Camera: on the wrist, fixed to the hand. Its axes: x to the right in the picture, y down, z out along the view.
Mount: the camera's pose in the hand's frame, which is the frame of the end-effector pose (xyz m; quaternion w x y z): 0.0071 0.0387 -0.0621 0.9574 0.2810 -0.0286 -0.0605
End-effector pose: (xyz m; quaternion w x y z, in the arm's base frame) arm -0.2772 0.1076 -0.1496 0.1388 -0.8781 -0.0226 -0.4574
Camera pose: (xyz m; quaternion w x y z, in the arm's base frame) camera -0.3161 0.0534 -0.1188 0.3513 -0.8134 -0.2073 -0.4148
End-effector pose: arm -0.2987 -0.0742 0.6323 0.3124 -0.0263 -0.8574 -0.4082
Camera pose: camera -0.2609 -0.0944 0.6920 0.2573 0.1028 -0.9461 -0.1680
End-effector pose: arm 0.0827 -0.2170 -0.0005 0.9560 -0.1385 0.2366 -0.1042
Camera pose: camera 0.0641 -0.1959 -0.0684 0.9547 0.1187 0.1615 -0.2201
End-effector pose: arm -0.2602 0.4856 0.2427 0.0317 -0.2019 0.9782 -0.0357
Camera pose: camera -0.2867 0.5218 0.3010 0.1129 -0.2446 0.9134 -0.3052
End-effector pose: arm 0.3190 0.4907 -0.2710 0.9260 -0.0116 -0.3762 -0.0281
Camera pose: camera 0.3697 0.5264 -0.3106 0.8774 0.2711 -0.3953 0.0231
